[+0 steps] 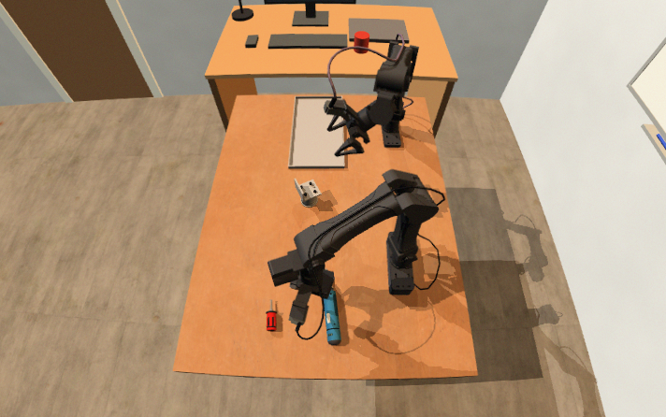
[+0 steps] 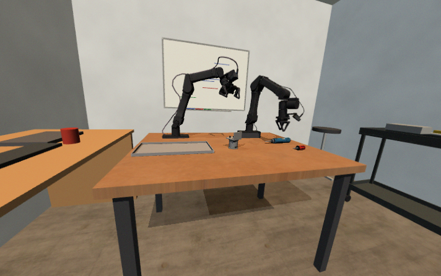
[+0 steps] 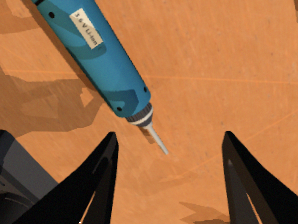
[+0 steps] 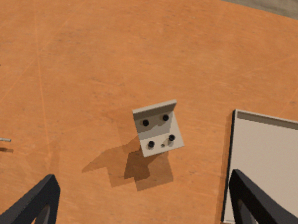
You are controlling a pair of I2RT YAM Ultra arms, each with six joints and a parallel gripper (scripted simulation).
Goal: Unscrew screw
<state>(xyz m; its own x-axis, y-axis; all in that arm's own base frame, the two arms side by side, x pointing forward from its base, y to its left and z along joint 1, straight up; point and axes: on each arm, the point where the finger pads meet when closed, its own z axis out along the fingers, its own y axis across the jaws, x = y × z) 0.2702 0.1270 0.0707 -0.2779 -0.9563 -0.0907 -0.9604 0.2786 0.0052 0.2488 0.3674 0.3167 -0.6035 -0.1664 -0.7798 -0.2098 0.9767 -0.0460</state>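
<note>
Right now my right hand is 90 mm short of the l-shaped bracket and 250 mm above it. From my right hand the other things lie so: small red screwdriver (170 mm ahead, 430 mm to the left, 310 mm below); grey bit (290 mm to the left, 300 mm below); grey tray (80 mm ahead, 360 mm to the right, 320 mm below).
</note>
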